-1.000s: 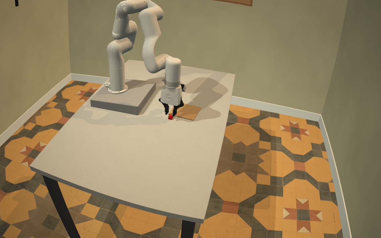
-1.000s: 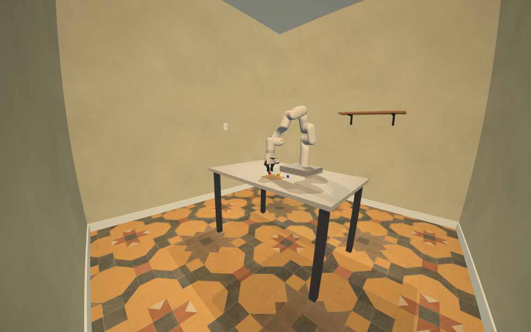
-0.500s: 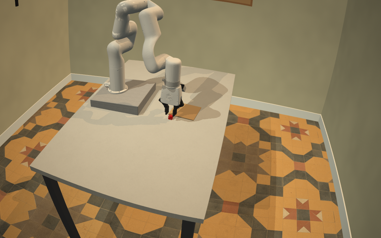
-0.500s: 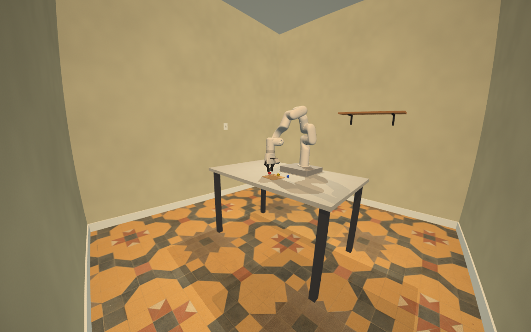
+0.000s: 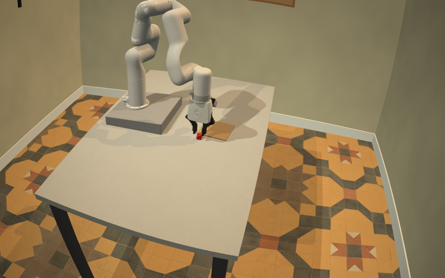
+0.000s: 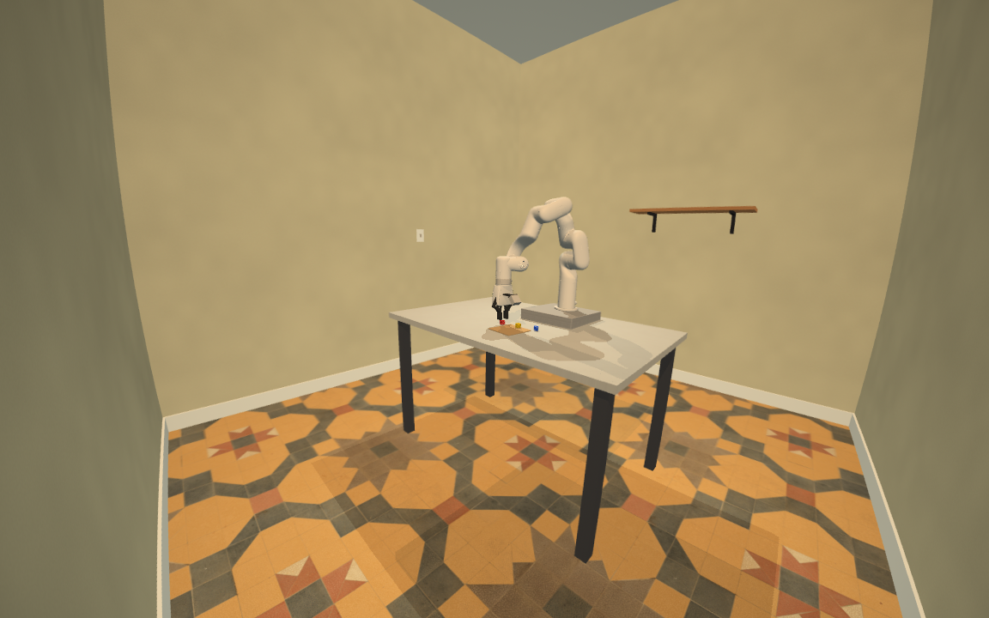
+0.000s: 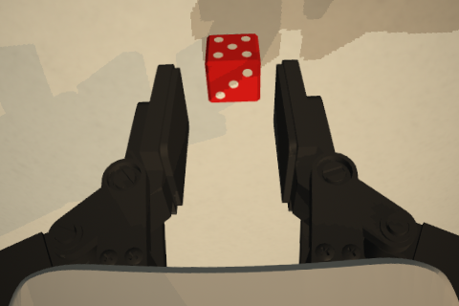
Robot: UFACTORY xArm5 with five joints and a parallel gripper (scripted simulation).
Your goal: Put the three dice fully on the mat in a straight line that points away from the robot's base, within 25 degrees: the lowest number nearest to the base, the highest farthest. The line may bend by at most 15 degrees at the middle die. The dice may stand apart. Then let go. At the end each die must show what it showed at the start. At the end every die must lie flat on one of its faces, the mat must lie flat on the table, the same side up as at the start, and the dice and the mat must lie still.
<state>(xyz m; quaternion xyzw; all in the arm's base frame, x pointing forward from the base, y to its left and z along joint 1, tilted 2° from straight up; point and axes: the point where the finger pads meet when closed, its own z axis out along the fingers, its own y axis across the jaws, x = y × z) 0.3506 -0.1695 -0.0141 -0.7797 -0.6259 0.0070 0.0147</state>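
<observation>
Right now my hand is 4 cm above the red die. From my hand the other things lie so: blue die (18 cm to the left, 4 cm below, 1 cm behind); then yellow die (10 cm to the left, 3 cm below, 1 cm ahead); then mat (9 cm to the left, 7 cm ahead, 4 cm below).
</observation>
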